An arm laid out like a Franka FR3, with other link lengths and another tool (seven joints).
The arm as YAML. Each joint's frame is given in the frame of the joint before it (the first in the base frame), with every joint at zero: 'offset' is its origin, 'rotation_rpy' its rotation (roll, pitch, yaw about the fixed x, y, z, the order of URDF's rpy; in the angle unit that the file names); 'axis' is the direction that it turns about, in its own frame. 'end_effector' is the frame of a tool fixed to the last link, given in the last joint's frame.
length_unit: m
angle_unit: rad
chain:
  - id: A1
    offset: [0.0, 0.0, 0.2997]
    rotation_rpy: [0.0, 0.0, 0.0]
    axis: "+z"
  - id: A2
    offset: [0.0, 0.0, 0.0]
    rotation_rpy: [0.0, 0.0, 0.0]
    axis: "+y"
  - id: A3
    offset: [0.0, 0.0, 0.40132]
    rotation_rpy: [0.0, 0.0, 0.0]
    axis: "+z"
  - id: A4
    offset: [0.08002, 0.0, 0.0]
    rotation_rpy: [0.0, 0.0, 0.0]
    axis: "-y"
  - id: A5
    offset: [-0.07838, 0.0, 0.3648]
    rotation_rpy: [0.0, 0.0, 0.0]
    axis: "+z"
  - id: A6
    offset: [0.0, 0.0, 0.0]
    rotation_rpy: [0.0, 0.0, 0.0]
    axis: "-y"
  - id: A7
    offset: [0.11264, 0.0, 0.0]
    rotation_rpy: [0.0, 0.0, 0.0]
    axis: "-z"
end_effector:
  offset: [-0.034, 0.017, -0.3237]
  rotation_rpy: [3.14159, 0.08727, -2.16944]
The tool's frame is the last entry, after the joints.
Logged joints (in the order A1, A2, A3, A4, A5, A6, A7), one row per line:
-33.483, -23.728, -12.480, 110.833, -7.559, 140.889, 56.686
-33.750, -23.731, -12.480, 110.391, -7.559, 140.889, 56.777
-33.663, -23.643, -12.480, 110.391, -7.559, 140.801, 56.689
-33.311, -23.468, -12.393, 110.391, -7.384, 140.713, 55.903
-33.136, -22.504, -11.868, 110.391, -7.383, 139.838, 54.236
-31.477, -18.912, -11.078, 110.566, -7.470, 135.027, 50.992
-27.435, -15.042, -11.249, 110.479, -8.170, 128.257, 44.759
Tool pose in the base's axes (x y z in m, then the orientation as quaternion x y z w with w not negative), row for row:
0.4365, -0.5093, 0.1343, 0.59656, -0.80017, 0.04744, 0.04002
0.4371, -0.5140, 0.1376, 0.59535, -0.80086, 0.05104, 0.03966
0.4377, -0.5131, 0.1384, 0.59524, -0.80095, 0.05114, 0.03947
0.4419, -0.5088, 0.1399, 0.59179, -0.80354, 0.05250, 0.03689
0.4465, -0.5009, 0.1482, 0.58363, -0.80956, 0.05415, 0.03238
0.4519, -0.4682, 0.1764, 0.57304, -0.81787, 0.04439, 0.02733
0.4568, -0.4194, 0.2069, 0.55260, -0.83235, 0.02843, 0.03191
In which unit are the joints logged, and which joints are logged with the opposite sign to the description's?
The joints are logged in degrees. Opposite sign: A2, A4, A7.
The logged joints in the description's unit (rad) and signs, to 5 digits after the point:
-0.58439, 0.41413, -0.21782, -1.93440, -0.13193, 2.45898, -0.98936
-0.58905, 0.41418, -0.21782, -1.92669, -0.13193, 2.45898, -0.99095
-0.58753, 0.41265, -0.21782, -1.92669, -0.13193, 2.45744, -0.98941
-0.58139, 0.40959, -0.21630, -1.92669, -0.12888, 2.45591, -0.97569
-0.57833, 0.39277, -0.20714, -1.92669, -0.12886, 2.44063, -0.94660
-0.54938, 0.33008, -0.19335, -1.92974, -0.13038, 2.35667, -0.88998
-0.47883, 0.26253, -0.19633, -1.92822, -0.14259, 2.23851, -0.78119

